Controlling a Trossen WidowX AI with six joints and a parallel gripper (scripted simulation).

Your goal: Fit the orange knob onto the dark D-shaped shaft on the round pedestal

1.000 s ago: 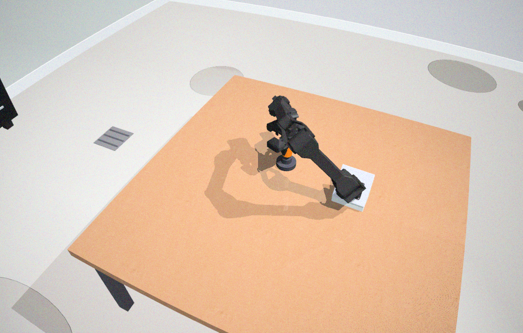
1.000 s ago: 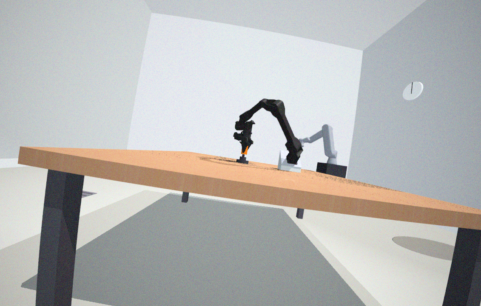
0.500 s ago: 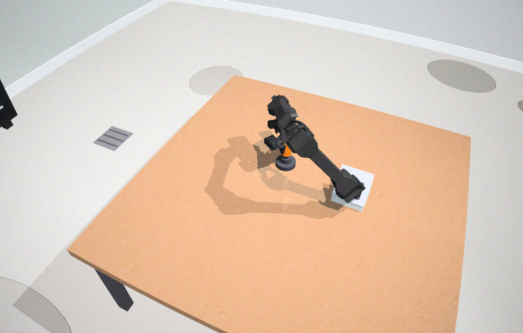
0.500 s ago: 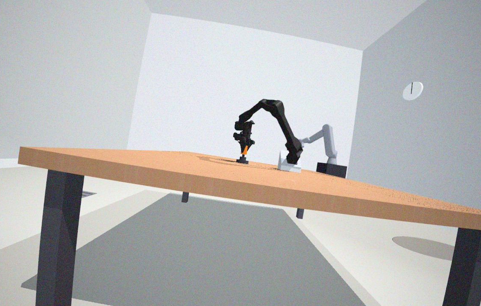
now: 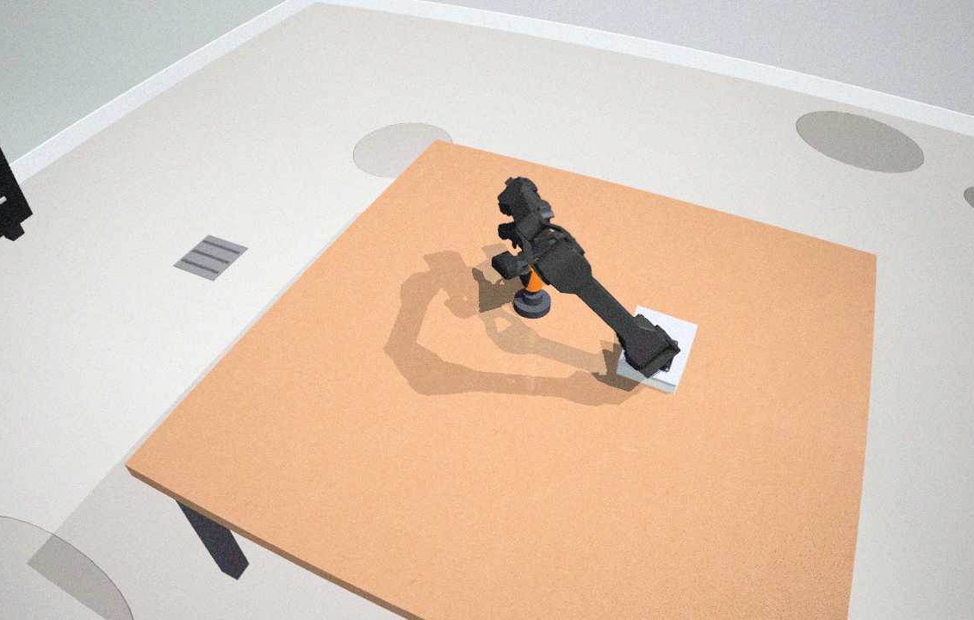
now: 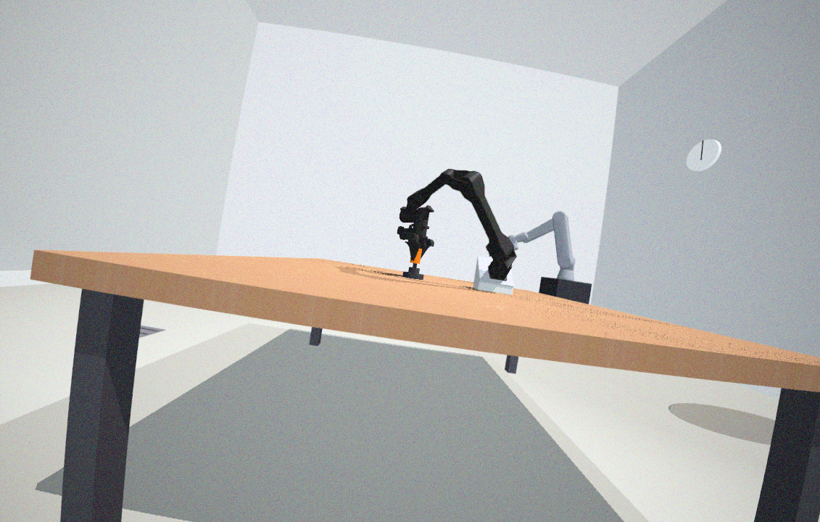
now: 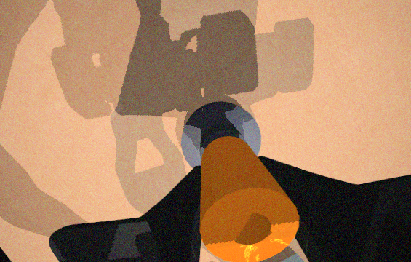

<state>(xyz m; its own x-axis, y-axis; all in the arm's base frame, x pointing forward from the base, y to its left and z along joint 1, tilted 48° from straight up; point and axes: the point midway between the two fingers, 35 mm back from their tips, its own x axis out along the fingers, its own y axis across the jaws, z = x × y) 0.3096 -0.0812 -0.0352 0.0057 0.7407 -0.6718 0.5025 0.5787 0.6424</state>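
Right now the orange knob is 20 mm above my gripper tip. Also, from my gripper tip: pedestal (40 mm below).
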